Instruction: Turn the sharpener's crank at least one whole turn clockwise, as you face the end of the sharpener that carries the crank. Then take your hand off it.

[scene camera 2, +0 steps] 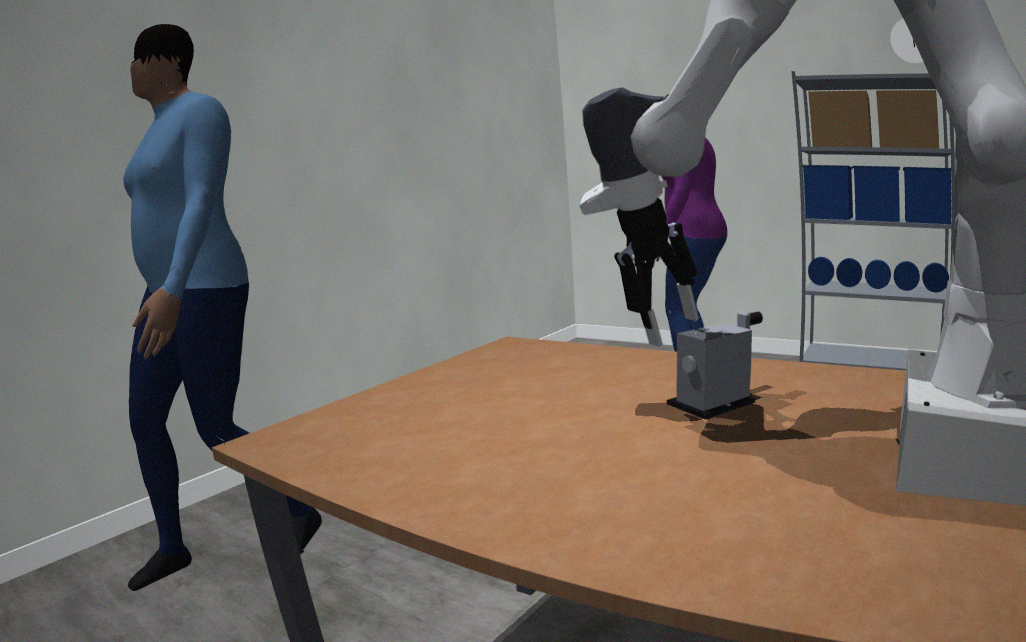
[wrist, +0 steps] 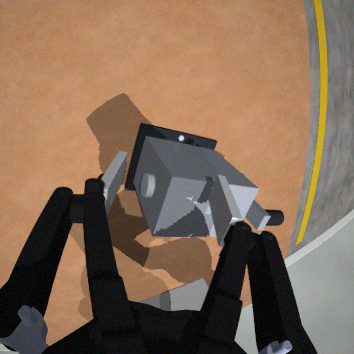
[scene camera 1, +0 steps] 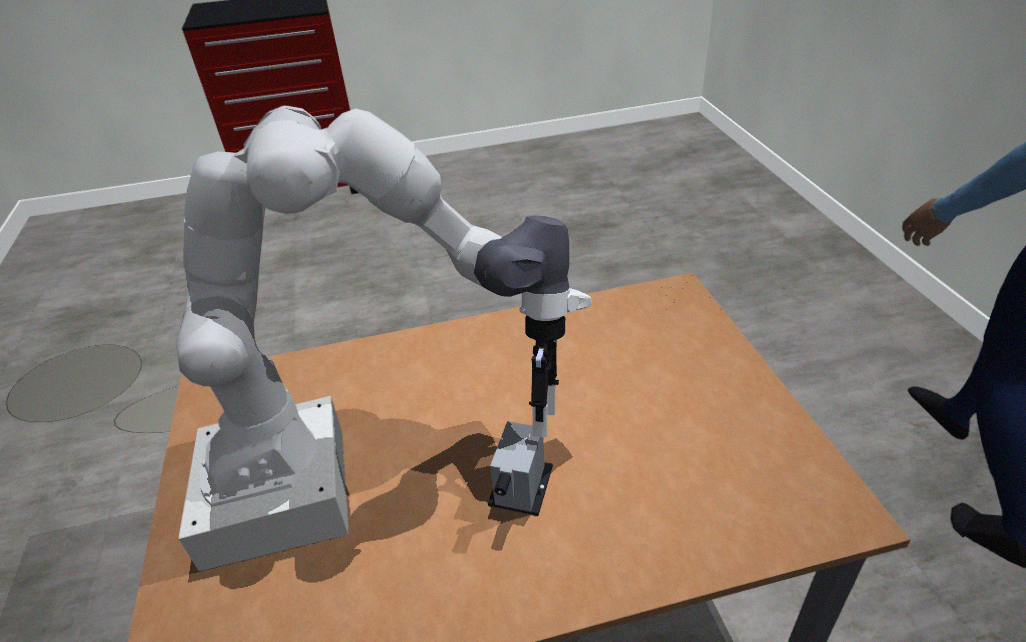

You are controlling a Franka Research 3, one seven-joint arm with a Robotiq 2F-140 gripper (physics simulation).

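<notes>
The grey box-shaped sharpener (scene camera 1: 525, 484) (scene camera 2: 711, 372) (wrist: 187, 160) stands upright on its dark base plate (scene camera 1: 544, 492) (scene camera 2: 707, 411) (wrist: 135, 160). Its crank has a black knob (scene camera 1: 502, 483) (scene camera 2: 755, 317) (wrist: 275, 217); in scene camera 2 the crank shows above the body's top edge, at the end towards the robot's base. My gripper (scene camera 1: 544, 422) (scene camera 2: 672, 331) (wrist: 169, 176) points down with its fingers partly open and nothing gripped. One finger is over or close to the body's top, the other off the end away from the crank. Neither is at the knob. Contact with the top cannot be told.
The sharpener stands on the wooden table (scene camera 1: 680, 469) (scene camera 2: 529, 454) (wrist: 225, 75). The robot's base block (scene camera 1: 264, 546) (scene camera 2: 953, 461) stands on the same table. A person in blue (scene camera 2: 185, 189) is beyond the table, and a shelf rack (scene camera 2: 877, 151) and a red drawer cabinet (scene camera 1: 264, 51) stand in the background.
</notes>
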